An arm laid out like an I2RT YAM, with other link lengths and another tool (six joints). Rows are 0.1 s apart.
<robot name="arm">
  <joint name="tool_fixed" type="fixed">
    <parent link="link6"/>
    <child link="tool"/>
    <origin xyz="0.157 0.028 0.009" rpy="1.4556 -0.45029 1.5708"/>
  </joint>
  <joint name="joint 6" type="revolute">
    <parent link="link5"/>
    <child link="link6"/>
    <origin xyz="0.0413 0 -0.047"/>
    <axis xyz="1 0 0"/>
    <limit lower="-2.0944" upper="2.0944"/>
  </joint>
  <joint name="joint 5" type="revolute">
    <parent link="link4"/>
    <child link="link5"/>
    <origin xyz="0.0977 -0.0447 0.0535"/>
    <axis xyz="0 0 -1"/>
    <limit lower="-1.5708" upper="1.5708"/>
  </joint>
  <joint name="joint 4" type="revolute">
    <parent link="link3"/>
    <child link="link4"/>
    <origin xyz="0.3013 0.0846 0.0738"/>
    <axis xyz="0 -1 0"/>
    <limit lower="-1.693" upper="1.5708"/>
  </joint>
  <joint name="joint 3" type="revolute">
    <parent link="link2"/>
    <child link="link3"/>
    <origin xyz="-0.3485 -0.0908 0"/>
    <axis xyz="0 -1 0"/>
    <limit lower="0" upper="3.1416"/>
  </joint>
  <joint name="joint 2" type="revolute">
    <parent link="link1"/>
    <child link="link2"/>
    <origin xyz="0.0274 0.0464 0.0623"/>
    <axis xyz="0 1 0"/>
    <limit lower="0" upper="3.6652"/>
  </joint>
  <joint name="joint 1" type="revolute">
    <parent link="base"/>
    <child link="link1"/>
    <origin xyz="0 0 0.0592"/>
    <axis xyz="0 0 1"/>
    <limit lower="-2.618" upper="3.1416"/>
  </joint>
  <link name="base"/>
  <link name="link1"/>
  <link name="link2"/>
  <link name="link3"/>
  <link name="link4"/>
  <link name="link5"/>
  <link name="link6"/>
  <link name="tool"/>
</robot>
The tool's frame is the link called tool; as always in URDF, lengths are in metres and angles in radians.
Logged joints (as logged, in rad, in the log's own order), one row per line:
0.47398 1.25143 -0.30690 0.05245 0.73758 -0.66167
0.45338 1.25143 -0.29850 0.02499 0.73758 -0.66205
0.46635 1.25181 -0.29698 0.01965 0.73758 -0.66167
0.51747 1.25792 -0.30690 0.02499 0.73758 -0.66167
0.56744 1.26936 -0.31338 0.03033 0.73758 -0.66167
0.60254 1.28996 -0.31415 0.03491 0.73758 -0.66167
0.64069 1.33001 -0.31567 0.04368 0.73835 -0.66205
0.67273 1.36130 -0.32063 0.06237 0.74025 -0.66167
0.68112 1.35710 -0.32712 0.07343 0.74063 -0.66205
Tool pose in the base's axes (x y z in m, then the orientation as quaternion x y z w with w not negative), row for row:
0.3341 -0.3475 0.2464 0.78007 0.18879 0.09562 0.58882
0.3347 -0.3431 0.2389 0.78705 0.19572 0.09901 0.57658
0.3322 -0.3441 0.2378 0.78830 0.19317 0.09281 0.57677
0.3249 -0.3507 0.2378 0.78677 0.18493 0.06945 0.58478
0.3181 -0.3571 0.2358 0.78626 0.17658 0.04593 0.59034
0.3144 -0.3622 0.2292 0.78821 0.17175 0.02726 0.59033
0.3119 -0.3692 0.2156 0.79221 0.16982 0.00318 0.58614
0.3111 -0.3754 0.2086 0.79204 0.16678 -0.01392 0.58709
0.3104 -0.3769 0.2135 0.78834 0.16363 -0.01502 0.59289
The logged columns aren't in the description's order. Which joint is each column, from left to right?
Columns, left to right: joint 5, joint 2, joint 6, joint 4, joint 3, joint 1.
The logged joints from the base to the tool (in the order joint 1, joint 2, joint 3, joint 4, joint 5, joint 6), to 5 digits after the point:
-0.66167 1.25143 0.73758 0.05245 0.47398 -0.30690
-0.66205 1.25143 0.73758 0.02499 0.45338 -0.29850
-0.66167 1.25181 0.73758 0.01965 0.46635 -0.29698
-0.66167 1.25792 0.73758 0.02499 0.51747 -0.30690
-0.66167 1.26936 0.73758 0.03033 0.56744 -0.31338
-0.66167 1.28996 0.73758 0.03491 0.60254 -0.31415
-0.66205 1.33001 0.73835 0.04368 0.64069 -0.31567
-0.66167 1.36130 0.74025 0.06237 0.67273 -0.32063
-0.66205 1.35710 0.74063 0.07343 0.68112 -0.32712

